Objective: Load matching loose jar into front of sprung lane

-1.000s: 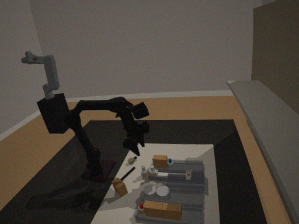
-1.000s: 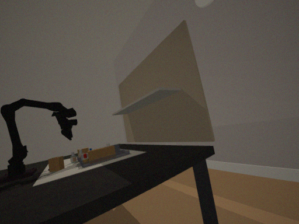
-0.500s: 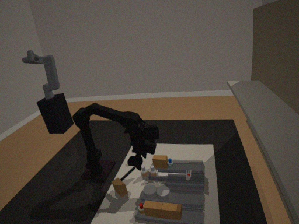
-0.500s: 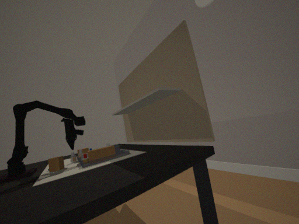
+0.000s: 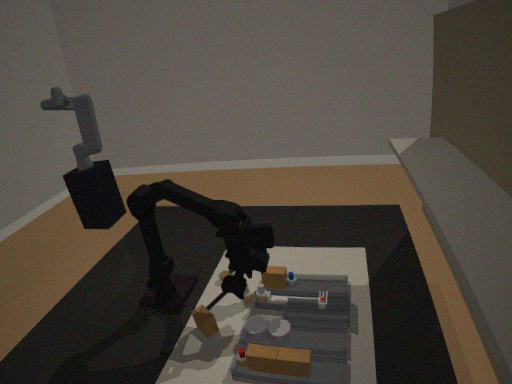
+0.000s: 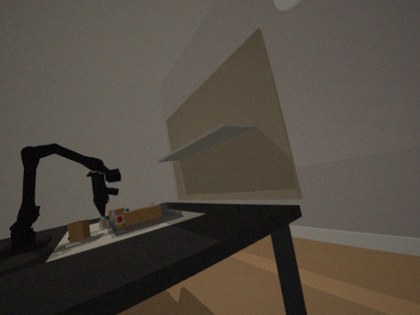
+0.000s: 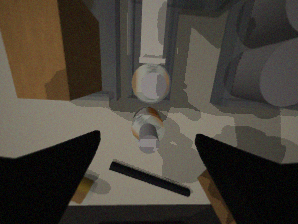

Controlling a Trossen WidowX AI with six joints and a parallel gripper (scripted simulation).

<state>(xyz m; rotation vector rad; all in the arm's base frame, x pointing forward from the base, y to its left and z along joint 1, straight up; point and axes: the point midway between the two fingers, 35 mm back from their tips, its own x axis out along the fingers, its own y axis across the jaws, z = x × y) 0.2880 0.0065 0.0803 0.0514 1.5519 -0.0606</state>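
Right now the black bar is 11 cm behind my gripper tip, 5 cm below it and 1 cm to the right of it. From my gripper tip the other things lie so: red mark: 23 cm ahead, 5 cm to the right, 1 cm above; grey lane: 19 cm ahead, 4 cm to the right, 4 cm below.
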